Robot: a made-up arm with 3 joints. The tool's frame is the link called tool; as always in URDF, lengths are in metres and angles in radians. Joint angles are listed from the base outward.
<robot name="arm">
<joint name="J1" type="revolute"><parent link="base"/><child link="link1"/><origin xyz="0 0 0.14"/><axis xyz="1 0 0"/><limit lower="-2.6" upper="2.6"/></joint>
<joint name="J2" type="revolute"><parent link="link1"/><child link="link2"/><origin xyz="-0.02 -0.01 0.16"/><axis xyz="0 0 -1"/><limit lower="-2.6" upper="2.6"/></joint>
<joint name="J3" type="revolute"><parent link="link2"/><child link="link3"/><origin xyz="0.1 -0.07 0.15"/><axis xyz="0 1 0"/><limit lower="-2.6" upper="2.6"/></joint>
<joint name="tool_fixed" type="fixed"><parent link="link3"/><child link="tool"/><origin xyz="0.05 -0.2 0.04"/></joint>
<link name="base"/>
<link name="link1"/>
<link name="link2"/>
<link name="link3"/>
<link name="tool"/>
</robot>
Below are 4 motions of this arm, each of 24 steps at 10 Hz.
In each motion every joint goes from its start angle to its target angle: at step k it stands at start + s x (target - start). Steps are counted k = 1, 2, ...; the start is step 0. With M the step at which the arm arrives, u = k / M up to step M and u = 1 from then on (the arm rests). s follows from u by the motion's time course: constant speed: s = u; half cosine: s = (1 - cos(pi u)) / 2; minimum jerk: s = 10 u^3 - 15 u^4 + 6 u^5.
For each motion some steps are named. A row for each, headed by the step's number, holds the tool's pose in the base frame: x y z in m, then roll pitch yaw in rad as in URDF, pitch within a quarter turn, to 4 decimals.
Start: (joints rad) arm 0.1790 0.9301 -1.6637
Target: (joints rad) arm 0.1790 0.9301 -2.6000
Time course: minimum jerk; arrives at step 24
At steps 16, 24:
16: -0.2149 -0.2530 0.4134 2.9747 -0.8753 2.3324
24: -0.2146 -0.2512 0.4010 3.0042 -0.6810 2.2906

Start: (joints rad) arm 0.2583 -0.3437 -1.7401
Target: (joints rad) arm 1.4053 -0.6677 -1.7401
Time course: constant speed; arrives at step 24
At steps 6, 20, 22, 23, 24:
6: 0.1388 -0.3833 0.3199 2.2148 -0.9389 -1.8337
20: 0.1781 -0.4004 0.0750 2.2277 -0.2560 -1.7137
22: 0.1832 -0.3910 0.0423 2.2401 -0.1578 -1.7080
23: 0.1857 -0.3853 0.0265 2.2467 -0.1087 -1.7057
24: 0.1881 -0.3790 0.0109 2.2535 -0.0595 -1.7037

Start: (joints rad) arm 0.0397 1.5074 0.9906
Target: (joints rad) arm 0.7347 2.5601 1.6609
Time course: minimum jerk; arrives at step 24
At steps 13, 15, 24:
13: -0.3281 -0.1123 0.3840 -2.2673 1.2781 1.9224
15: -0.3196 -0.0909 0.3935 -2.3256 1.0961 1.7039
24: -0.2814 -0.0672 0.4251 -2.2294 0.7837 1.4644

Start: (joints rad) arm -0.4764 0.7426 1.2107
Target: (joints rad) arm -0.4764 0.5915 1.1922
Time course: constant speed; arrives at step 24
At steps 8, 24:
8: -0.0728 -0.1543 0.5321 -0.5381 0.8109 -1.1590
24: -0.0413 -0.1575 0.5345 -0.5920 0.8201 -1.1043

